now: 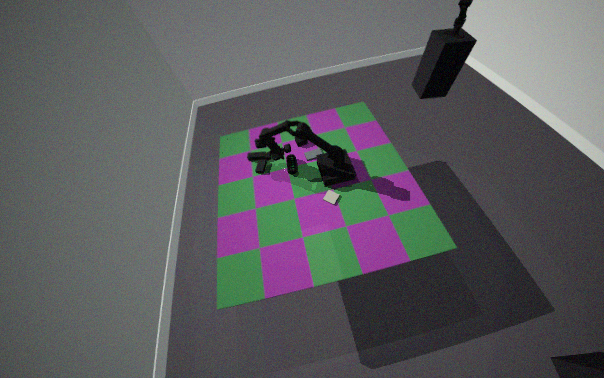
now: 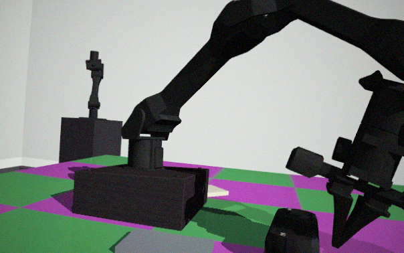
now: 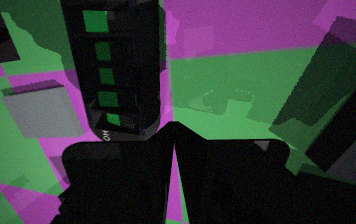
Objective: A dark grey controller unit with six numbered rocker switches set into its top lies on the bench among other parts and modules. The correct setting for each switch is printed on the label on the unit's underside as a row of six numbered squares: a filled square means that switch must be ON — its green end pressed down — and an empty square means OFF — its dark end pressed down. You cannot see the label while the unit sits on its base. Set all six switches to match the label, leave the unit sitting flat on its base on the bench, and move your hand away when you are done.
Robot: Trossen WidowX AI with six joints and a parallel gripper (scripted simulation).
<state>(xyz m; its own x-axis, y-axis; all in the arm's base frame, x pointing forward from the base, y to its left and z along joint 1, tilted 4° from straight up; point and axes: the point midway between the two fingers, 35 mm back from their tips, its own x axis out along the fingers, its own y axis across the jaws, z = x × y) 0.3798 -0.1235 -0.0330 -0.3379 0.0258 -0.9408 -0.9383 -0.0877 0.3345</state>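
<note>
My gripper tip is now 22 cm past the flat grey plate, 4 cm to the left of it and 3 cm above it. Also, from my gripper tip: cream tile 30 cm behind, 32 cm to the left, 3 cm below.
</note>
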